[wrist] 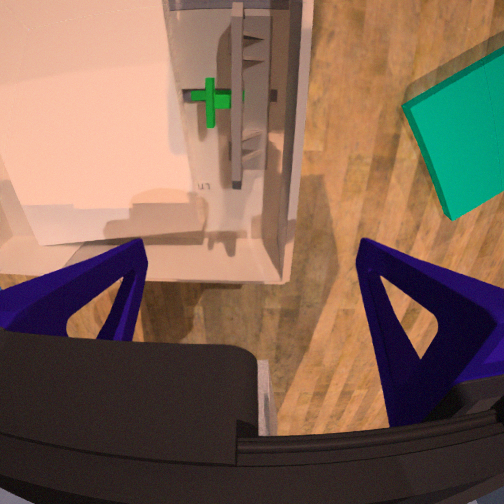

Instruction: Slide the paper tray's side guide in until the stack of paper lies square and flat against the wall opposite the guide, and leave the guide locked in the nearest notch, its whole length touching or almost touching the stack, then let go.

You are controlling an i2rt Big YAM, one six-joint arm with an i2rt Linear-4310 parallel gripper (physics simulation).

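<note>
The grey paper tray [235, 150] lies at the upper left in the wrist view. A pale pink stack of paper [90, 110] sits in it, slightly skewed, with a gap to the guide. The grey side guide [237, 95] stands upright near the tray's right wall, with a green cross-shaped handle [212, 100] on its paper side. My gripper [252, 250] is open and empty, its blue fingers spread wide, above the tray's near right corner and well short of the guide.
A teal flat block [462, 135] lies on the wooden table top at the right. The tray's right wall [300, 125] borders bare wood.
</note>
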